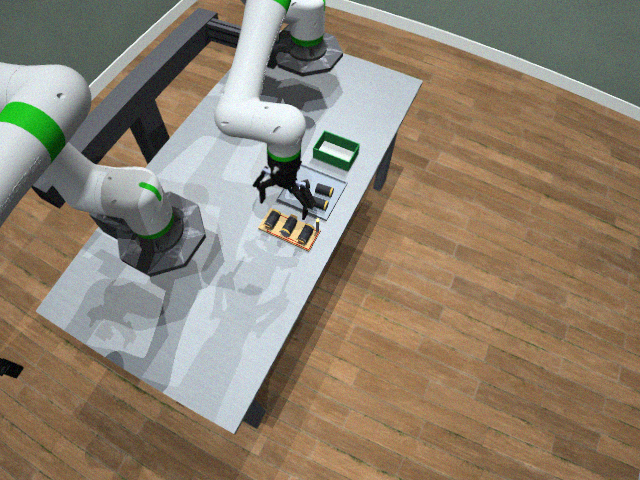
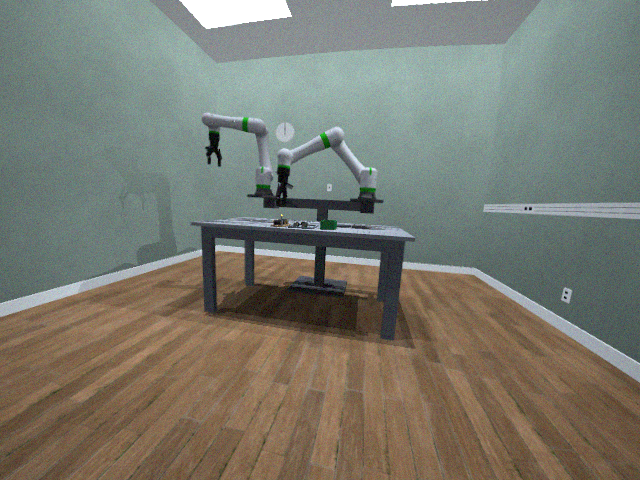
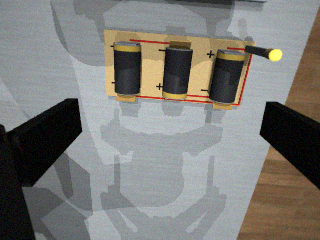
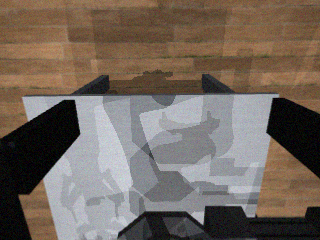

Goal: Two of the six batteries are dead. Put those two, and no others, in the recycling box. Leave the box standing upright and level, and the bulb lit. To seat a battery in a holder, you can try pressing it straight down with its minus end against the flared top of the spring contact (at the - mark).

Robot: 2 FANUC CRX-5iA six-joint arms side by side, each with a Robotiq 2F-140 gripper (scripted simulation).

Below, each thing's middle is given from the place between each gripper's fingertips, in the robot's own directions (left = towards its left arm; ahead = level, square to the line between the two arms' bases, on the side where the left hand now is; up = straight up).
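You'd find my left hand (image 1: 283, 208) 19 cm to the right of the tray (image 1: 314, 176) and 16 cm above it.
As for my right gripper, it's 970 mm to the right of the tray, 250 mm short of it and 500 mm above it.
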